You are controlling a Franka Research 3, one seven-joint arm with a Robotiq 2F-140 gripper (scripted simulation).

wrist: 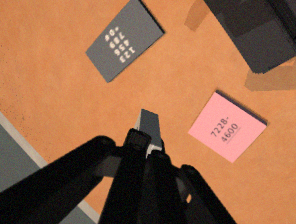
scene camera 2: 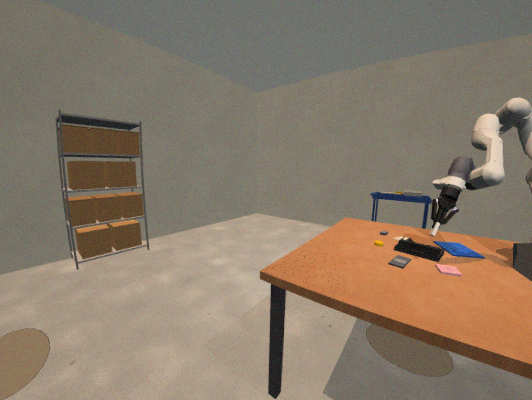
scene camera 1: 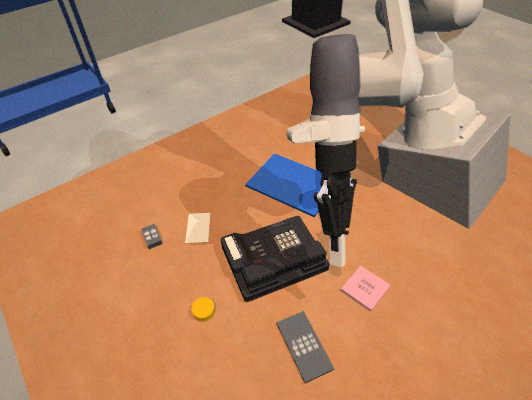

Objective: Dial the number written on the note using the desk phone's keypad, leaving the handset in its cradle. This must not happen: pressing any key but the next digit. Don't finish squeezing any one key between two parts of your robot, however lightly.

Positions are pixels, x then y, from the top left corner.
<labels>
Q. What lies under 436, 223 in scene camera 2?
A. My gripper.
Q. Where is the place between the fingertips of my gripper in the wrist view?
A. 144, 124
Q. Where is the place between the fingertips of my gripper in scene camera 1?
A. At 337, 264
</labels>
